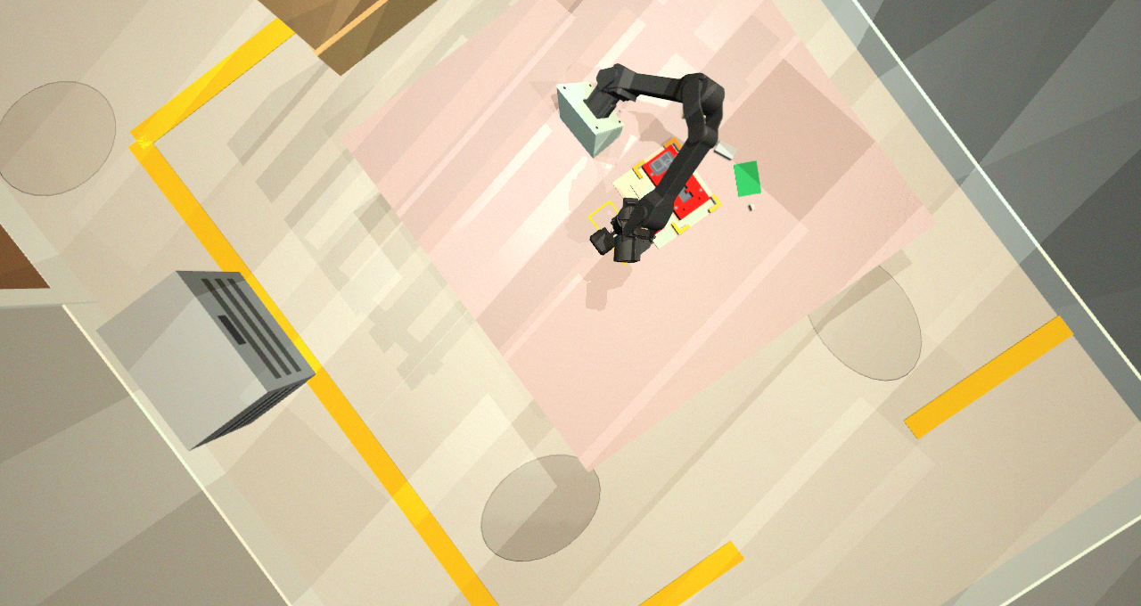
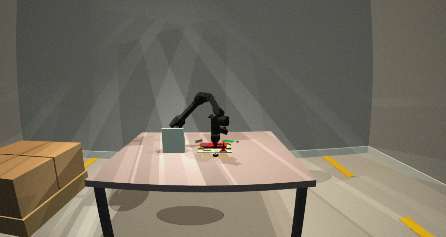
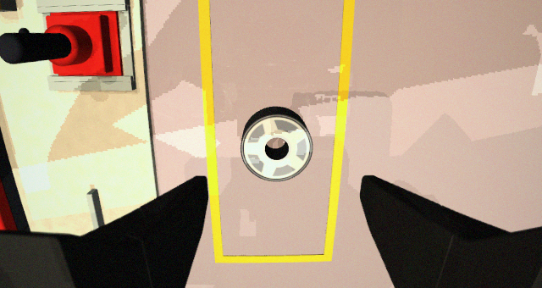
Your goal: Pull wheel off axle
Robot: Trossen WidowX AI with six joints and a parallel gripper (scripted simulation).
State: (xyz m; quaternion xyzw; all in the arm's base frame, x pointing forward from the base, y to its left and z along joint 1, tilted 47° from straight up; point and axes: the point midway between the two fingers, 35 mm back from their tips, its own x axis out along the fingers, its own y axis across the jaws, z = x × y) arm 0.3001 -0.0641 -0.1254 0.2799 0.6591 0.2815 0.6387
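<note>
The wheel lies 6 cm below my gripper tip. Also, from my gripper tip: tan block: 14 cm behind, 40 cm to the left, 5 cm below; grey piece: 41 cm to the left, 6 cm below; upright axle: 6 cm ahead, 11 cm to the left, 3 cm below.
</note>
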